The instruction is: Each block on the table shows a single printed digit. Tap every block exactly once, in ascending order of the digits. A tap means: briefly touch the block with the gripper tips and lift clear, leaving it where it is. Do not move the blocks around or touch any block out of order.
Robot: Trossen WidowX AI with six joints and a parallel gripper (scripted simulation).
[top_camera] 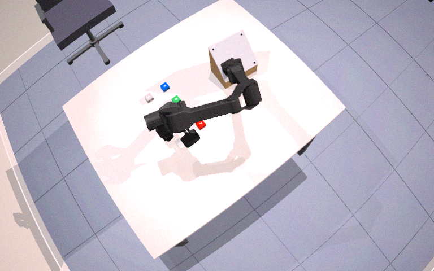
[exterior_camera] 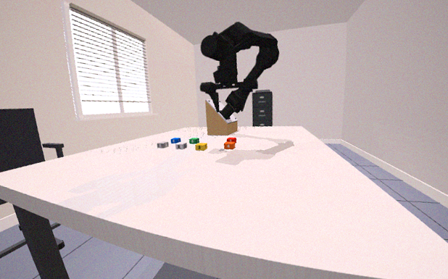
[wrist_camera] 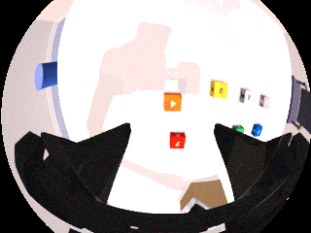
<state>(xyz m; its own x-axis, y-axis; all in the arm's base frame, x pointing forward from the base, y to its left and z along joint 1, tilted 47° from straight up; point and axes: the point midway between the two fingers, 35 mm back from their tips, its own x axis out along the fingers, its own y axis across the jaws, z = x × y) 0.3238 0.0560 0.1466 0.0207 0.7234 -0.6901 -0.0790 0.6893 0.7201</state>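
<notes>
Now: gripper tip 70 mm past the green block, 190 mm to the left of it and 120 mm above it. Round my gripper tip: red block (90 mm behind, 30 mm to the right, 120 mm below); orange block (10 mm behind, 10 mm to the right, 120 mm below); yellow block (30 mm ahead, 100 mm to the right, 120 mm below).
</notes>
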